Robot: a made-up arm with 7 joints.
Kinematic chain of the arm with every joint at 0, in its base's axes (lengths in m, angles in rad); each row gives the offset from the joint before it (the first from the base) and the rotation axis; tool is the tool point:
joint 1: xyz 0 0 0.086 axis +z
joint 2: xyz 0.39 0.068 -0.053 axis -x
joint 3: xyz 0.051 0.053 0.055 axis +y
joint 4: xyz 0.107 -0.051 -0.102 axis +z
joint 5: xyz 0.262 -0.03 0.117 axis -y
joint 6: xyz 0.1 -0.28 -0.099 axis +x
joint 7: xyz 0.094 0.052 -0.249 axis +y
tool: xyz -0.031 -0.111 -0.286
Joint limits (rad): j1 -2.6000..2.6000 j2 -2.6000..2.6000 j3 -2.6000..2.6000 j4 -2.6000..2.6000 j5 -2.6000..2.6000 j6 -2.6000..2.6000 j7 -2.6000..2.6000
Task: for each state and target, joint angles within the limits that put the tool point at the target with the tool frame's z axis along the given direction. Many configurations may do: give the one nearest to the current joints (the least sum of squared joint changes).
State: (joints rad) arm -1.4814 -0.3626 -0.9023 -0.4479 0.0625 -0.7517 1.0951
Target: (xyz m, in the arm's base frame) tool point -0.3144 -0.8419 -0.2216 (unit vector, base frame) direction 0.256 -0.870 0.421
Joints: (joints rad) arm -1.4336 -0.3719 -0.3219 0.0869 -0.1299 -0.8560 1.3108
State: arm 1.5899 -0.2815 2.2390 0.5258 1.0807 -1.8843 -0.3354
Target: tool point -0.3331 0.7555 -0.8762 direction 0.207 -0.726 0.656
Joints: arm 1.7678 -0.4267 1.5946 0.6983 1.0967 -1.6823 -0.9796
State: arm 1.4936 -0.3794 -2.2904 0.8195 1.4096 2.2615 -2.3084
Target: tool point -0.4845 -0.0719 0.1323 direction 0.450 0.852 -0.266
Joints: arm 1.3515 0.1702 -2.3976 1.2117 1.3261 2.0460 -2.6000
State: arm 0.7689 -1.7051 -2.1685 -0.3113 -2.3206 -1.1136 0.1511
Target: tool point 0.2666 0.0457 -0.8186 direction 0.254 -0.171 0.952
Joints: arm 0.4227 -1.7066 -2.2587 0.1362 -2.2787 -1.3350 0.0726
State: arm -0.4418 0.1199 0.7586 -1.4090 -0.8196 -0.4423 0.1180
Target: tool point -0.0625 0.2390 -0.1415 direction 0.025 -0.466 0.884
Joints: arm -0.3898 0.5583 0.6985 -2.0966 -0.4103 -0.3043 0.5566
